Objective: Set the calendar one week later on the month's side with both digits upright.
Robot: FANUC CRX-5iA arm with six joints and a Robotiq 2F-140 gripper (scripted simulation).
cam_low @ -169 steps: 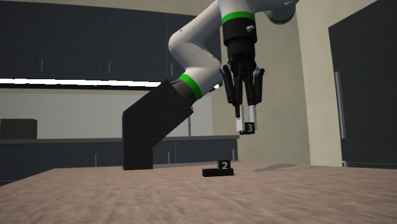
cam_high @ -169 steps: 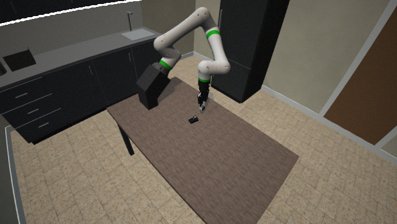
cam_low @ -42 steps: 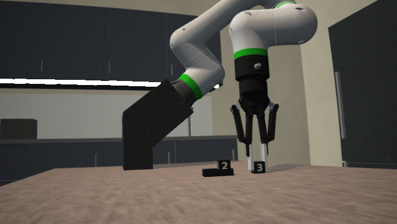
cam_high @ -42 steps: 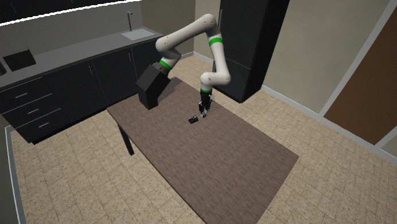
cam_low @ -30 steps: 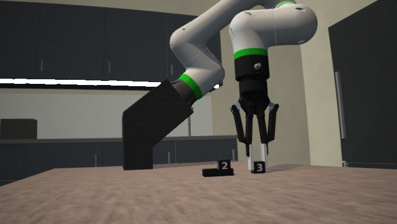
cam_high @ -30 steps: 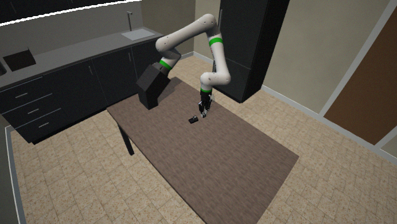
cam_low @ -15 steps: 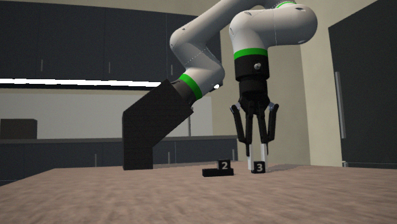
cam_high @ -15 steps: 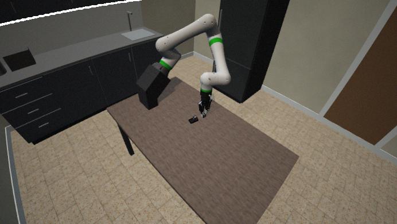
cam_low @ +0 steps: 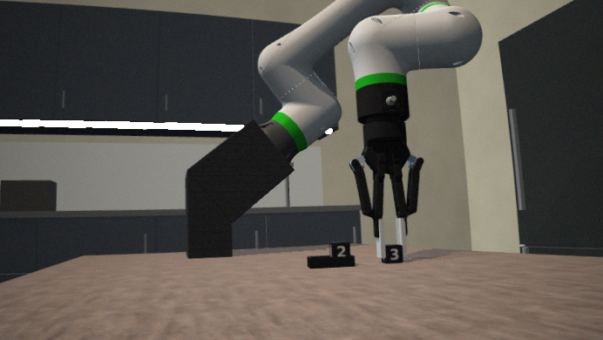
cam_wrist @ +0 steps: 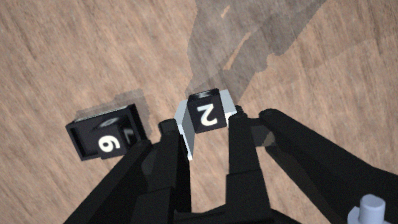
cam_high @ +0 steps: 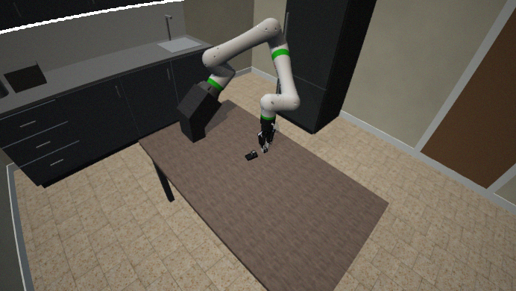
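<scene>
My hand is 30 mm above the cube. Round my hand: black tray 110 mm to the right, 30 mm below, 10 mm behind.
</scene>
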